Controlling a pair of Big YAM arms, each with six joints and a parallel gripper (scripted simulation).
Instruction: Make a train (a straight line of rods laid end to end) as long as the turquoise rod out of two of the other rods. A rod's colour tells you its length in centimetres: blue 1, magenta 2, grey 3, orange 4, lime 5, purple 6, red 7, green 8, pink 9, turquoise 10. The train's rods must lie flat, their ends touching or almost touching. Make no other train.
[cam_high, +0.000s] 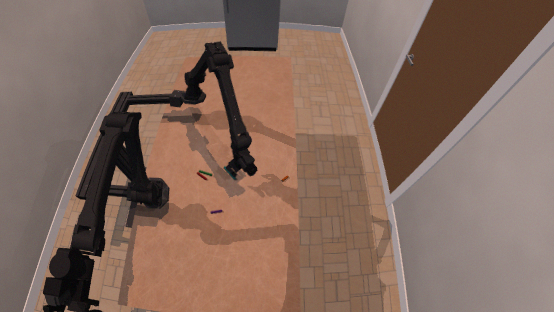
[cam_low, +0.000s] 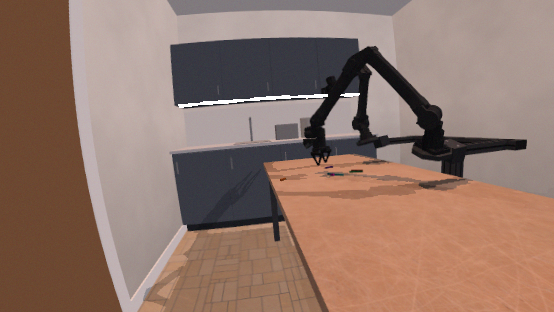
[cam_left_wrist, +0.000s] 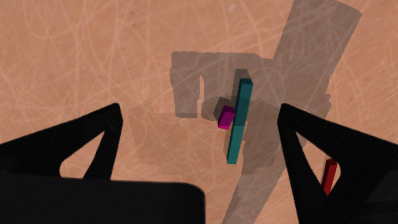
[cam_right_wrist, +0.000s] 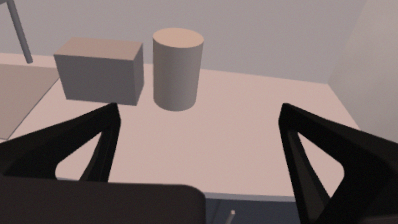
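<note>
Right now the orange rod is 23 cm ahead of my left hand, 7 cm below it and 3 cm to the left of it. The rest, counted from my left hand: red rod 22 cm behind, 7 cm below, 4 cm to the right; green rod 21 cm behind, 7 cm below, 1 cm to the right; turquoise rod 7 cm below, 7 cm behind, 1 cm to the left.
</note>
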